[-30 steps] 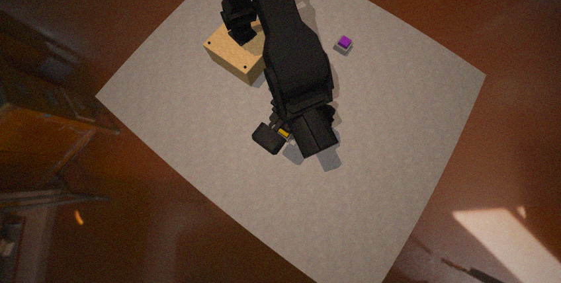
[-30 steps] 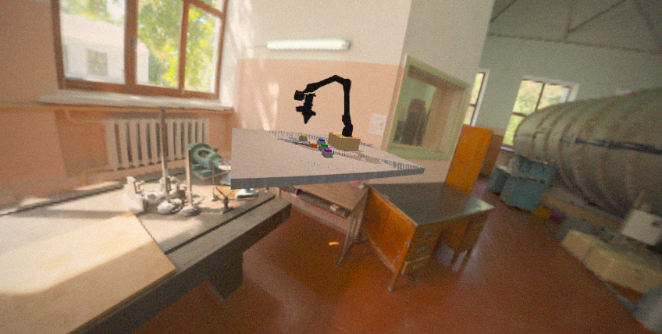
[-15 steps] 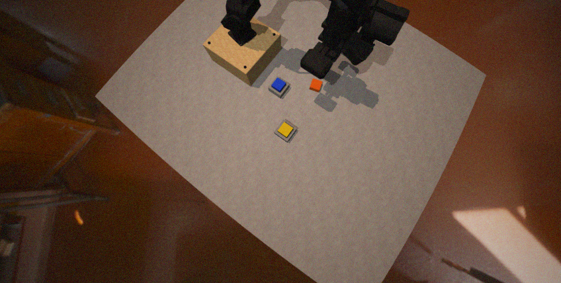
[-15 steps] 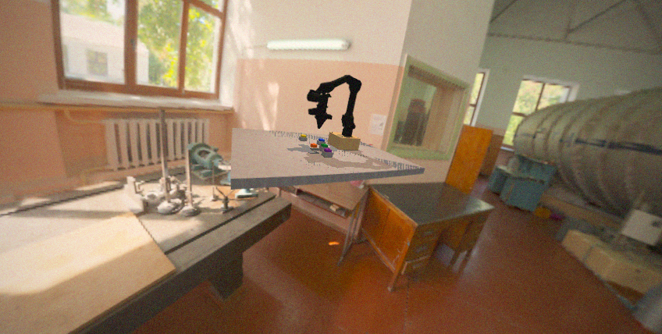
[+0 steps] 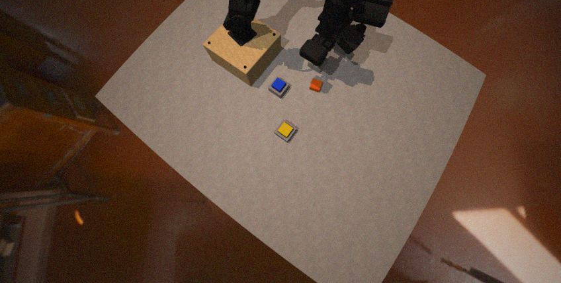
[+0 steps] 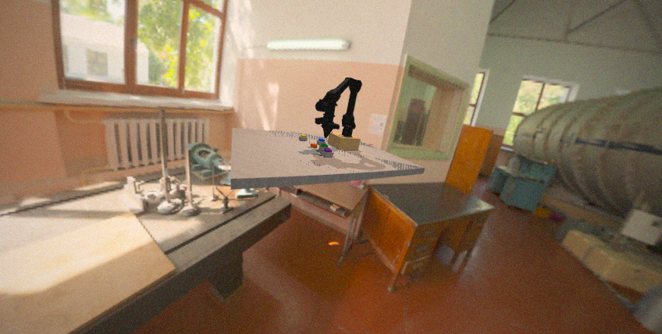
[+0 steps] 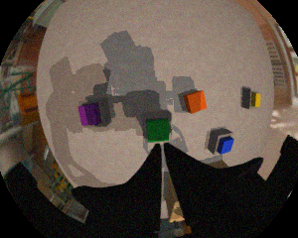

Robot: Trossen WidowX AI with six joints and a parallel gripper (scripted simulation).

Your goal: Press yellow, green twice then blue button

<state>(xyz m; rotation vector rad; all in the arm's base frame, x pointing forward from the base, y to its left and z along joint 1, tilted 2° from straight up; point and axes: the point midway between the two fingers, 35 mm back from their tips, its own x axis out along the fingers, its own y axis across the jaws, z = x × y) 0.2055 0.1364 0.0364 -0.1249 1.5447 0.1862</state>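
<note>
Right now the green button is 5 cm below my gripper tip. From my gripper tip the other things lie so: purple button 1 cm ahead, 11 cm to the left, 5 cm below; then blue button 3 cm behind, 16 cm to the right, 5 cm below; then small orange block 5 cm ahead, 6 cm to the right, 7 cm below.
</note>
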